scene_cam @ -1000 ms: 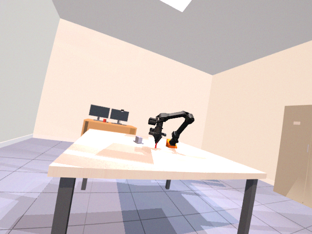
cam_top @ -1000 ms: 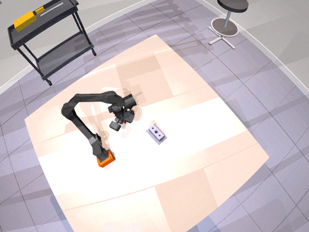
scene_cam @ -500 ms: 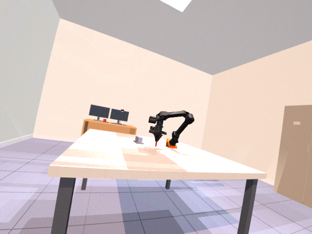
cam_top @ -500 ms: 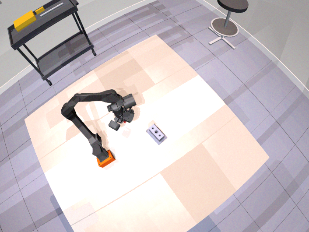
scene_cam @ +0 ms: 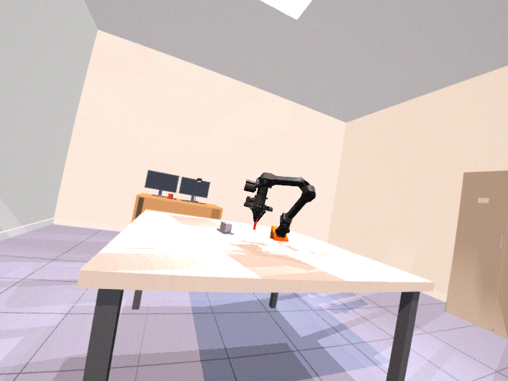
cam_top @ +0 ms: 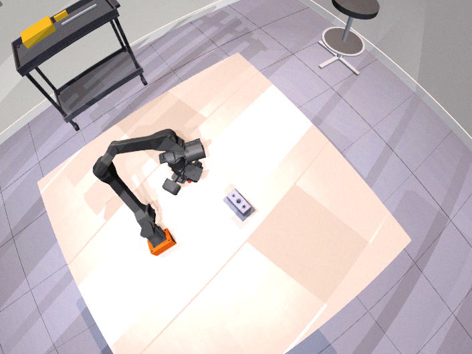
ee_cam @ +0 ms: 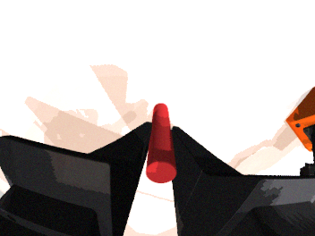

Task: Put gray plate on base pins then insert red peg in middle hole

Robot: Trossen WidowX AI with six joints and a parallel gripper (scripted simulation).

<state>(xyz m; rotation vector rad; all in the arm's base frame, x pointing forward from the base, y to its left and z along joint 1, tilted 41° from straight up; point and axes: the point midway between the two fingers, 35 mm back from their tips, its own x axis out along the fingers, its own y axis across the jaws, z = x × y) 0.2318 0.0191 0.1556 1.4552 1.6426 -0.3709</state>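
My gripper tip is 110 mm short of the gray plate, 180 mm to the left of it and 60 mm above it. The rest, counted from my gripper tip: red peg (right at my gripper tip); flat base (110 mm ahead, 180 mm to the right, 90 mm below).
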